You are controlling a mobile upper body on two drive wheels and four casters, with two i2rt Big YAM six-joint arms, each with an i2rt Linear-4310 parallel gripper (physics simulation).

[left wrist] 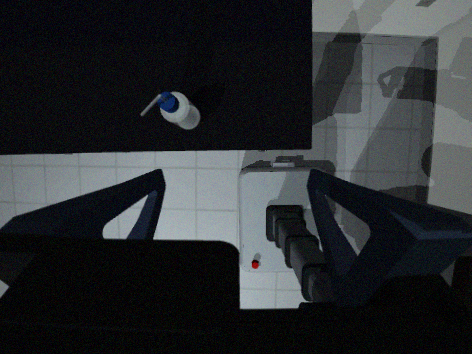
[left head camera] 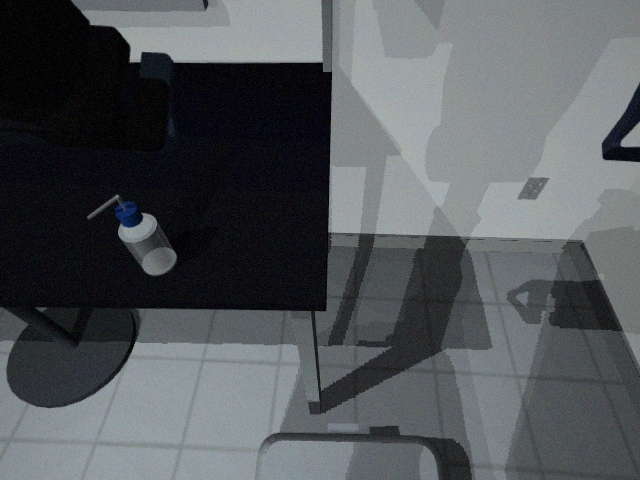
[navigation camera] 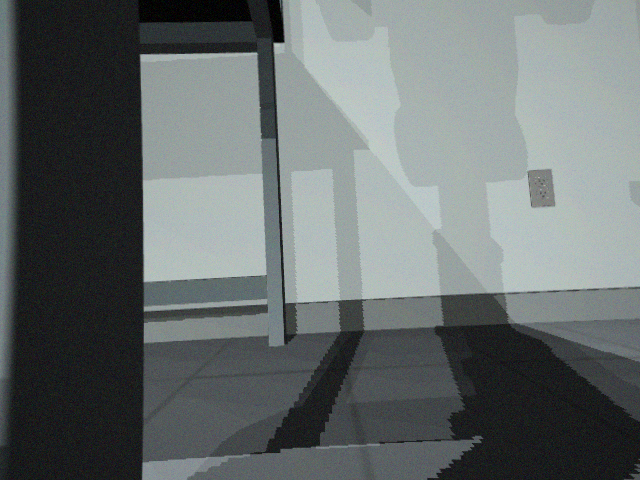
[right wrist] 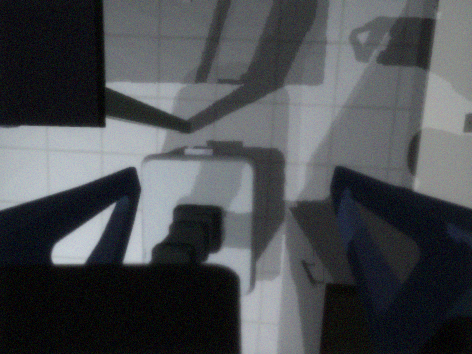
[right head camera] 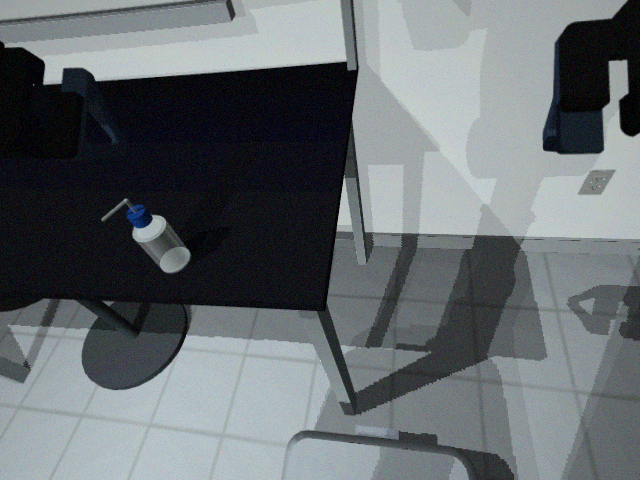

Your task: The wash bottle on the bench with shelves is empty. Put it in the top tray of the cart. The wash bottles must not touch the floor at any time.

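Frame: origin at the left arm's base, x ahead, y left, z up, level; metres.
Seen in the pictures: left gripper, fingertip midpoint: (left wrist: 236,177) (left head camera: 118,138) (right head camera: 77,147); right gripper, fingertip midpoint: (right wrist: 235,177) (right head camera: 623,139).
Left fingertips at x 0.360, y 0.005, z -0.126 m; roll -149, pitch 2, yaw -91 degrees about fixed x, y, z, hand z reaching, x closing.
Note:
A point is followed by its place in that frame.
The wash bottle (left head camera: 147,242) @(x 0.454, y 0.117, z -0.405 m) (right head camera: 161,242) @(x 0.458, y 0.113, z -0.410 m) (left wrist: 181,111) @(x 0.466, y 0.119, z -0.384 m) has a blue cap, a bent grey spout and a translucent white body. It stands upright on the black bench top (left head camera: 248,206) @(x 0.612, y -0.006, z -0.496 m) (right head camera: 268,206) @(x 0.614, y -0.023, z -0.496 m) (left wrist: 250,75) @(x 0.574, y -0.018, z -0.496 m) (right wrist: 50,65) @(x 0.502, y -0.080, z -0.496 m), near the front edge. My left gripper (left wrist: 236,177) @(x 0.360, y 0.005, z -0.126 m) is open and empty; in the left wrist view the bottle lies beyond its fingertips, a little left of centre. My right gripper (right wrist: 235,177) @(x 0.347, y -0.439, z -0.133 m) is open and empty, to the right of the bench's end. The cart and its top tray do not show in these views.
My pale base (left head camera: 310,459) @(x 0.252, y -0.116, z -1.150 m) (right head camera: 330,457) @(x 0.256, y -0.100, z -1.150 m) (left wrist: 255,200) @(x 0.134, y -0.060, z -1.150 m) (right wrist: 160,190) @(x 0.165, y -0.060, z -1.150 m) is close to the bench's front right corner. A bench leg (left head camera: 309,361) @(x 0.424, y -0.120, z -0.858 m) (right head camera: 336,361) @(x 0.429, y -0.136, z -0.870 m) (navigation camera: 271,232) @(x 1.066, y -0.119, z -1.116 m) stands there. A round stool foot (left head camera: 72,361) (right head camera: 134,356) is left of it. A wall rises behind the bench.

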